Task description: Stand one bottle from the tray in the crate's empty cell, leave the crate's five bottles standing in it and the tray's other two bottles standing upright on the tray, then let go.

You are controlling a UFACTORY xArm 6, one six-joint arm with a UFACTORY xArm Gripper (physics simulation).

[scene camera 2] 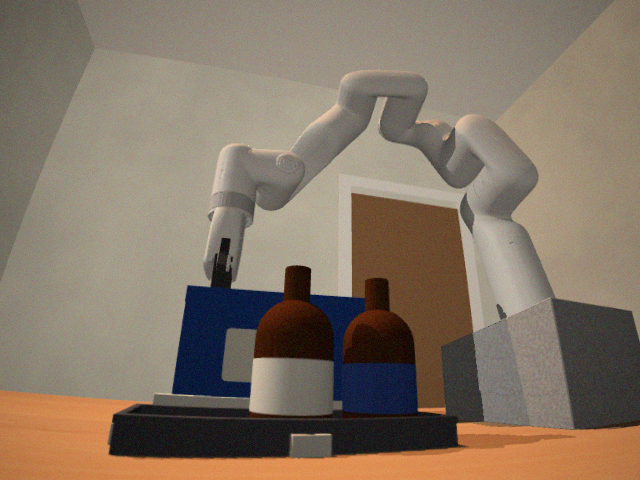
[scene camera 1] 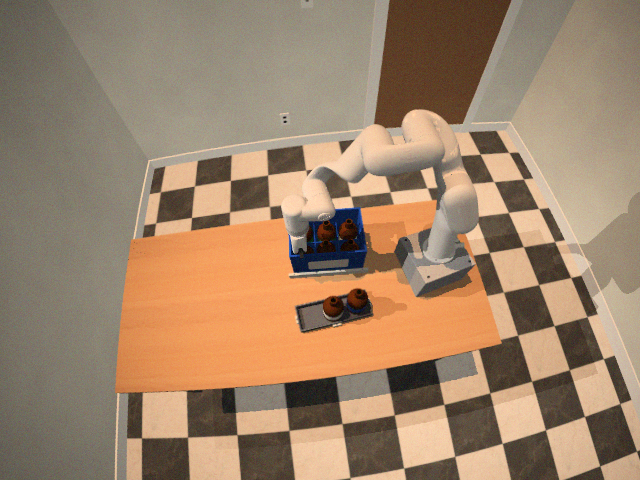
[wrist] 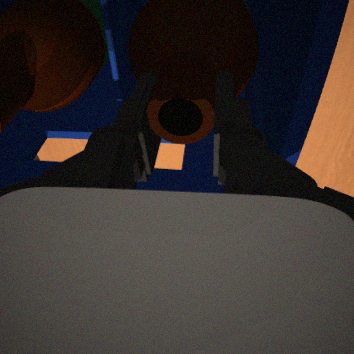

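Where they show: gripper, between the fingertips: (scene camera 1: 301, 250) (wrist: 187, 98); arm's base, origin of its link: (scene camera 2: 535, 330) (scene camera 1: 438, 250).
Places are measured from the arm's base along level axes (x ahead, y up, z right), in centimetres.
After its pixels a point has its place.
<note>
My gripper (scene camera 1: 301, 253) @(y -0.3, x 50.6, z 8.2 cm) (scene camera 2: 221, 279) (wrist: 187, 98) @(y -0.3, x 50.6, z 8.2 cm) is shut on the neck of a brown bottle (wrist: 192, 35) @(y -1.0, x 47.8, z 7.9 cm), upright in the front left cell of the blue crate (scene camera 1: 300, 265) @(y -4.3, x 51.8, z 4.0 cm) (scene camera 2: 201, 341) @(y -3.7, x 52.1, z 4.0 cm). The crate walls hide its base, so its height above the cell floor cannot be told. Other brown bottles, such as one at back middle (scene camera 1: 326, 231) @(y -1.0, x 40.3, z 15.0 cm) and one at back right (scene camera 1: 348, 229) @(y -0.8, x 31.9, z 14.5 cm), stand in the crate; the arm partly covers the left ones. A white-labelled bottle (scene camera 1: 332, 308) @(y -1.3, x 42.8, z -15.0 cm) (scene camera 2: 293, 351) @(y -5.9, x 42.9, z -16.8 cm) and a blue-labelled bottle (scene camera 1: 357, 300) @(y -1.3, x 33.8, z -13.5 cm) (scene camera 2: 379, 351) @(y -5.5, x 34.5, z -15.2 cm) stand upright on the dark tray (scene camera 1: 311, 317) @(y -13.1, x 50.5, z -14.0 cm) (scene camera 2: 206, 436) @(y -12.3, x 49.0, z -18.6 cm).
A pale strip (scene camera 1: 323, 273) @(y -10.9, x 43.5, z 2.2 cm) (scene camera 2: 199, 400) @(y -11.1, x 51.3, z 2.8 cm) lies along the crate's front foot. The tray lies in front of the crate. The robot's grey base block (scene camera 1: 439, 276) @(y 2.0, x 3.6, z -10.9 cm) (scene camera 2: 522, 366) @(y -6.2, x 10.3, z -6.9 cm) stands to the right. A neighbouring bottle (wrist: 60, 65) @(y -1.7, x 49.0, z 15.1 cm) is close left of the fingers in the wrist view.
</note>
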